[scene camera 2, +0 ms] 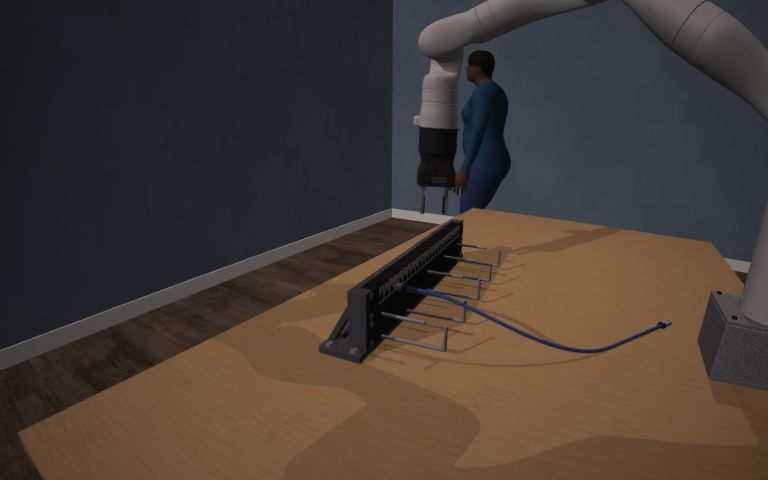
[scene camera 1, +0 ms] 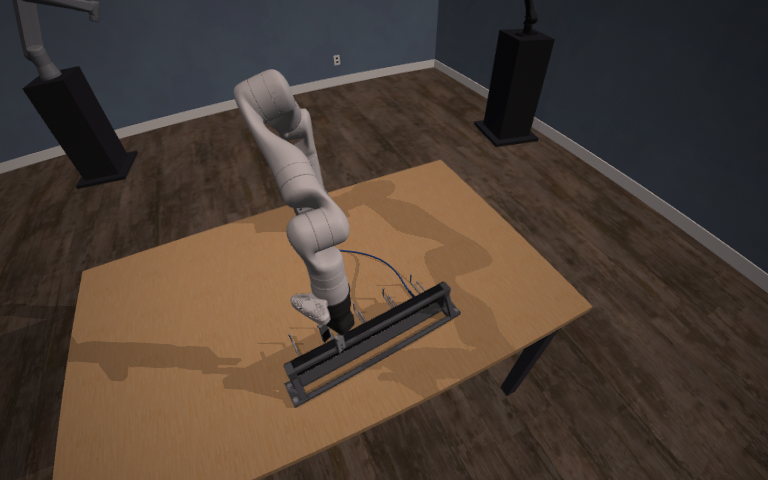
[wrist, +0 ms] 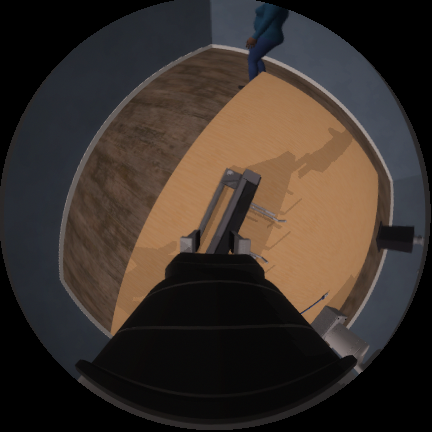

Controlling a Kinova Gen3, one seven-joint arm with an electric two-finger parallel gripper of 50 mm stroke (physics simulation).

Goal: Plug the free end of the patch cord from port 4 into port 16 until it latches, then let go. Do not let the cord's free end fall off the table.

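Places are measured from the arm's base along level axes (x ahead, y left, z up), in metres.
Pixels of known places: gripper, fingertip midpoint: [scene camera 2: 433,213] [scene camera 1: 334,343] [wrist: 214,237]; arm's base, origin of the base link: [scene camera 2: 767,316] [wrist: 332,331].
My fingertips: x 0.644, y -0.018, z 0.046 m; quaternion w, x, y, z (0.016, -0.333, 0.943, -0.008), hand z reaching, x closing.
For each thing: its top centre in the pictures, then the offset to it from my fingertips. "pt": a spot on its surface instead.
- black patch panel, middle of its top: [scene camera 2: 437,248] [wrist: 212,298] [scene camera 1: 367,315] 0.080 m back, 0.098 m left, 0.038 m down
- table's far end, surface spot: [scene camera 2: 651,243] pt 0.389 m back, 0.690 m right, 0.139 m down
The black patch panel [scene camera 1: 396,314] [scene camera 2: 357,311] [wrist: 244,200] stands on the table, with a row of ports facing the arm's base. The blue patch cord [scene camera 1: 379,260] [scene camera 2: 509,330] [wrist: 310,305] runs from a port near the panel's near end in scene camera 2. Its free plug [scene camera 2: 667,322] [wrist: 325,296] is near the arm's base, apart from the gripper; in scene camera 1 the arm hides it. My gripper [scene camera 1: 333,339] [scene camera 2: 433,212] [wrist: 214,237] is open and empty, pointing down above the panel's top, fingers to either side of it in the wrist view. Port numbers are unreadable; I cannot pick out port 16.
Several thin metal cable hooks [scene camera 2: 445,338] [wrist: 270,215] stick out from the panel's port side. The arm's base block [scene camera 2: 730,345] [wrist: 330,321] stands beyond the cord's free end. A person [scene camera 2: 487,130] [wrist: 267,30] stands past the table's far end [scene camera 2: 651,243].
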